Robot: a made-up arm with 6 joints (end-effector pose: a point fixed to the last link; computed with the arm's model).
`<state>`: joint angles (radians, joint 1 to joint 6).
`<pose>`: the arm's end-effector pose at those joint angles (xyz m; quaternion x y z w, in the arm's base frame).
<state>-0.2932 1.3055 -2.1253 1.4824 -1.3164 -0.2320</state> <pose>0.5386 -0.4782 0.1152 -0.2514 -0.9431 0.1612 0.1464</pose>
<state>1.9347 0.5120 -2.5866 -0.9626 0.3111 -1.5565</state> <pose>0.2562 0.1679 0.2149 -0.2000 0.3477 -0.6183 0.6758</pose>
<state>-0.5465 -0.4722 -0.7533 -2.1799 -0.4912 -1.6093</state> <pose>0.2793 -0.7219 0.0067 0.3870 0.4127 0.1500 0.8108</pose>
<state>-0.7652 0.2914 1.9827 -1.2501 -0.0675 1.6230</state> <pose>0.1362 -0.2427 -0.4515 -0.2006 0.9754 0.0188 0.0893</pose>
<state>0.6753 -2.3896 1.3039 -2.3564 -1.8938 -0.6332</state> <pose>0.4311 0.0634 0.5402 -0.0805 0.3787 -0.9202 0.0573</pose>
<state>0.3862 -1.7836 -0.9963 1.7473 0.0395 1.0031</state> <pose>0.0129 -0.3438 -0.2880 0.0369 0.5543 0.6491 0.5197</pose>
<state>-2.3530 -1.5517 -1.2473 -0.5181 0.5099 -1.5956</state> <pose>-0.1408 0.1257 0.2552 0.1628 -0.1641 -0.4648 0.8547</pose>
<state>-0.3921 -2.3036 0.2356 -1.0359 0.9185 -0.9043</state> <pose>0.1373 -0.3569 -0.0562 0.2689 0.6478 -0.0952 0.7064</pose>
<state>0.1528 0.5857 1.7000 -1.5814 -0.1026 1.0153</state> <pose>0.2032 -0.0212 -0.4044 -0.7390 0.6689 0.0434 0.0684</pose>
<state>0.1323 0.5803 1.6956 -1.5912 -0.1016 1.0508</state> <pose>0.2141 -0.0268 -0.3997 -0.7318 0.6760 0.0278 0.0820</pose>
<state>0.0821 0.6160 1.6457 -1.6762 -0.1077 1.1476</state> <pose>0.2632 -0.0428 -0.3660 -0.7229 0.6716 -0.0562 0.1525</pose>
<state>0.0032 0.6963 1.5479 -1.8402 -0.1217 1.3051</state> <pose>0.3249 -0.0683 -0.2763 -0.6964 0.6295 -0.2087 0.2742</pose>
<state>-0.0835 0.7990 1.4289 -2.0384 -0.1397 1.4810</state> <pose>0.3369 -0.0876 -0.1473 -0.6438 0.5333 -0.3762 0.3996</pose>
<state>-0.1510 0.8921 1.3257 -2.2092 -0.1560 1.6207</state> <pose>0.2920 -0.0903 -0.0457 -0.5863 0.4162 -0.4969 0.4860</pose>
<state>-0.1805 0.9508 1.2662 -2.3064 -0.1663 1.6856</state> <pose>0.2496 -0.0856 -0.0035 -0.5538 0.3375 -0.5510 0.5252</pose>
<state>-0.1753 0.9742 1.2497 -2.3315 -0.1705 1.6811</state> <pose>0.2420 -0.0817 -0.0004 -0.5516 0.3153 -0.5587 0.5331</pose>
